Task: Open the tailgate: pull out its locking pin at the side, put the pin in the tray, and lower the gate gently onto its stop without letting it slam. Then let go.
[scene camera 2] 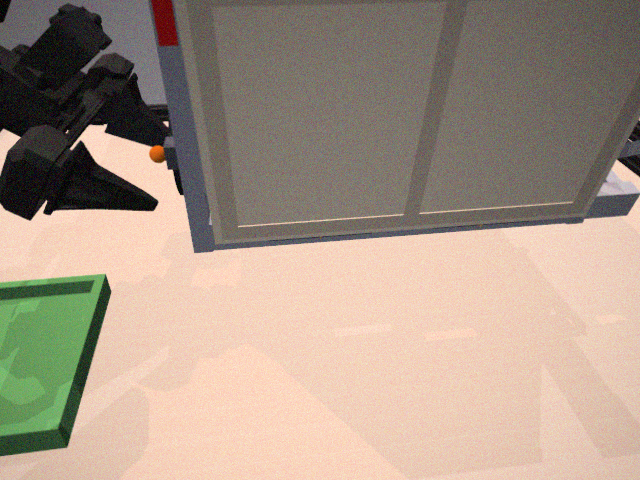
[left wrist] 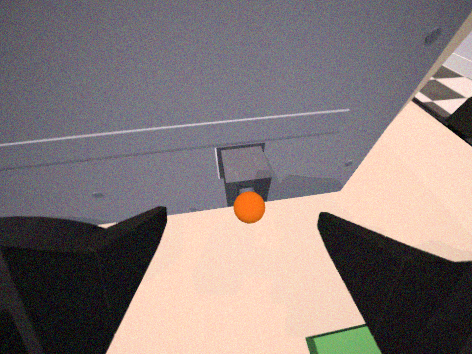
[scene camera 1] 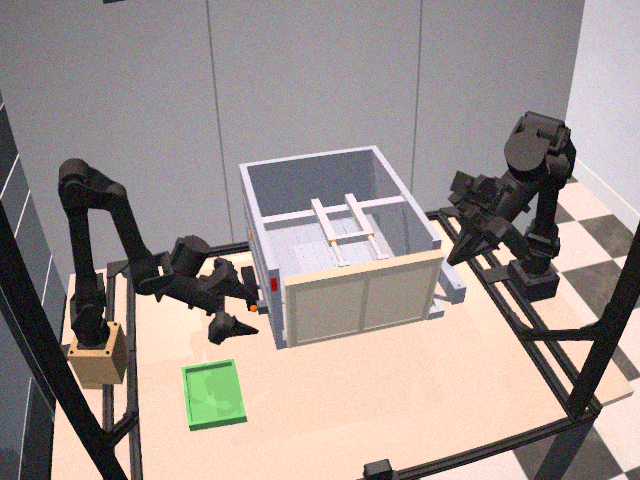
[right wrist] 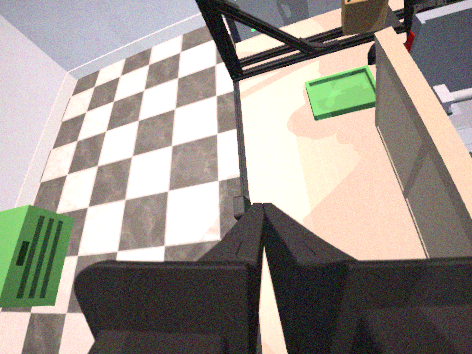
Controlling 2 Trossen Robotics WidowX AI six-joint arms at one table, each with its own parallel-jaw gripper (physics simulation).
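Frame: origin at the left arm's base, x ahead, y left, z up, level; metres.
Where they show: left gripper, between the fingertips: (scene camera 2: 170, 176) (left wrist: 243, 216) (scene camera 1: 257, 315); right gripper, between the fingertips: (scene camera 1: 449, 264) (right wrist: 261, 211); left arm's base, origin of its link: (scene camera 1: 93, 338); right arm's base, origin of its link: (scene camera 1: 534, 268).
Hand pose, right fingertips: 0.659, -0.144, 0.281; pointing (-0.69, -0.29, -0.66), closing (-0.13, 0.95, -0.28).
Things, the pixels of their top centre, and the offset from my right fingertips, as dx, dy, dz. "pt": a spot on its surface instead.
- green tray, centre of its top: (scene camera 2: 4, 346) (scene camera 1: 212, 390) (right wrist: 341, 89) -0.412, +0.077, -0.368
- grey cargo box, a spot on its surface: (scene camera 1: 261, 248) pt -0.292, +0.208, -0.114
- white ladder-like frame, a spot on its surface: (scene camera 1: 323, 219) pt -0.173, +0.275, -0.102
- grey beam, a spot on its surface: (scene camera 1: 452, 284) pt +0.060, +0.140, -0.167
The locking pin's orange ball knob (scene camera 1: 253, 308) (scene camera 2: 157, 153) (left wrist: 249, 207) sticks out of a grey block on the cargo box's side. The beige tailgate (scene camera 1: 325, 310) (scene camera 2: 320, 113) (right wrist: 400, 110) stands upright across the box's end. My left gripper (scene camera 1: 256, 317) (scene camera 2: 162, 173) (left wrist: 243, 216) is open, its fingertips spread on either side of the knob without gripping it. The green tray (scene camera 1: 217, 424) (scene camera 2: 86, 366) (left wrist: 345, 342) (right wrist: 345, 113) holds no pin. My right gripper (scene camera 1: 450, 261) (right wrist: 261, 211) is shut and empty, above the table on the box's right. The pin's shaft is mostly hidden in the block.
The grey cargo box (scene camera 1: 261, 248) stands behind the tailgate, with a white ladder-like frame (scene camera 1: 323, 219) inside. Black frame rails (scene camera 1: 485, 440) edge the table. A grey beam (scene camera 1: 452, 284) juts out at the box's right, near my right gripper. A green box (right wrist: 45, 260) shows in the right wrist view.
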